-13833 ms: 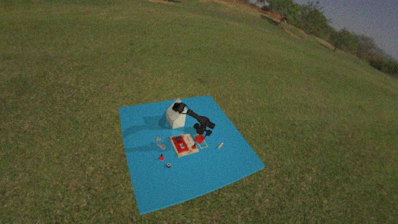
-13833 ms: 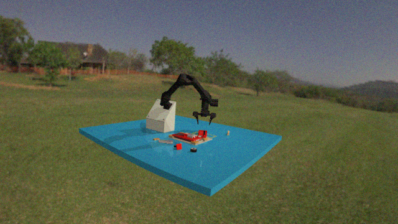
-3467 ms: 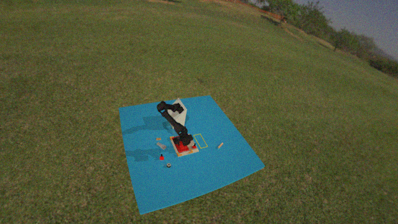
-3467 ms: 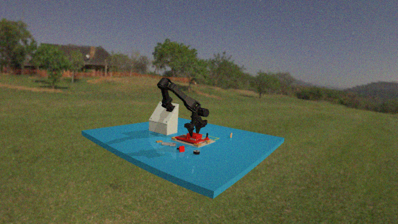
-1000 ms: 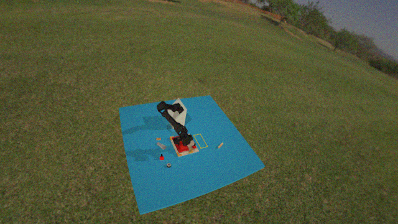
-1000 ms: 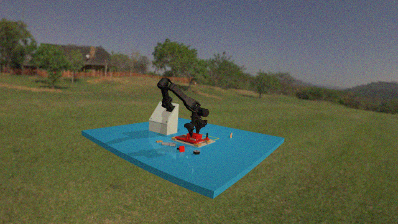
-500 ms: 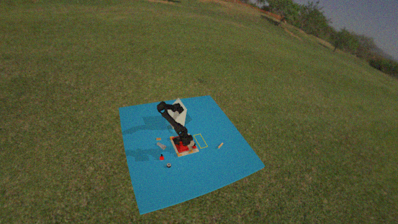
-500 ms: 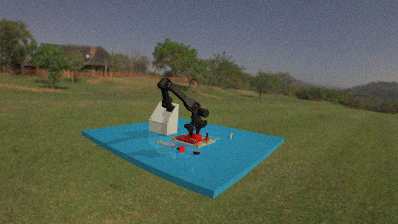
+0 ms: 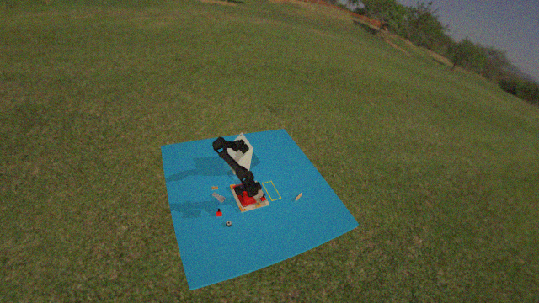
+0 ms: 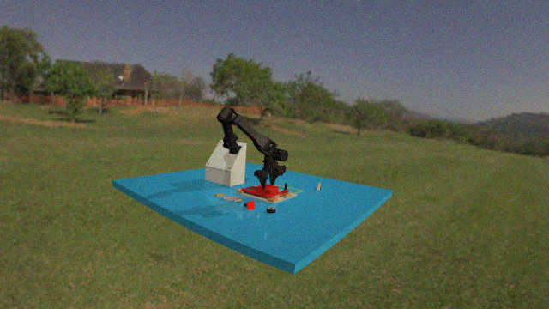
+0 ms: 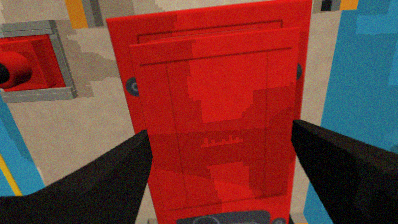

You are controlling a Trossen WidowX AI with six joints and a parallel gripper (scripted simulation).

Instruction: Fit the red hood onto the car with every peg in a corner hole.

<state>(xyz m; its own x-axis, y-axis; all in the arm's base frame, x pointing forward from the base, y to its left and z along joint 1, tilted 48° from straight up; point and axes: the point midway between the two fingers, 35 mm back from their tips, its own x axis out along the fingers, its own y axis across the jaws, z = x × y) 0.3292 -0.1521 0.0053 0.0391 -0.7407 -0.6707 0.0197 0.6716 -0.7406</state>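
The red hood lies right at my gripper tip. The rest, counted from my gripper tip: grey piece: 80 mm behind, 180 mm to the right, 40 mm below; then beige jig: 20 mm behind, 20 mm to the left, 40 mm below; then dark wheel: 160 mm ahead, 200 mm to the right, 40 mm below.
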